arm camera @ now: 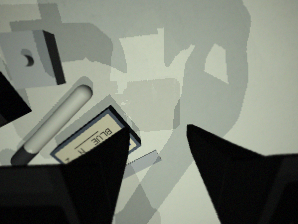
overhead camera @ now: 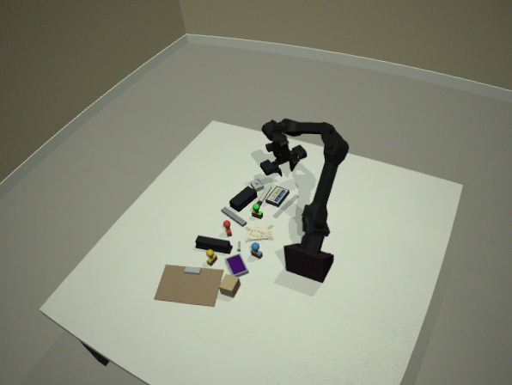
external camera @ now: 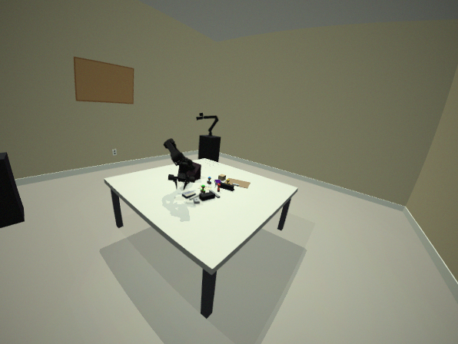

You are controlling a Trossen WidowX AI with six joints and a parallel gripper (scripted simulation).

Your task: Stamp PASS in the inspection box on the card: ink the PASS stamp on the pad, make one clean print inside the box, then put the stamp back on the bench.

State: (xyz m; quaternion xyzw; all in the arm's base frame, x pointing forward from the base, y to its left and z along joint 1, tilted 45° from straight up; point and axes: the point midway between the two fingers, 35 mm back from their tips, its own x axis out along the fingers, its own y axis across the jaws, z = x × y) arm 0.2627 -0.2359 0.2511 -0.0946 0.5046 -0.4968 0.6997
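Right now the green-knobbed stamp is 200 mm to the left of my gripper tip, 50 mm below it and 30 mm ahead of it. Also, from my gripper tip: cream card: 280 mm to the left, 70 mm below, 20 mm behind; then red stamp: 320 mm to the left, 100 mm ahead, 50 mm below; then pen: 120 mm to the left, 60 mm below, 60 mm ahead.
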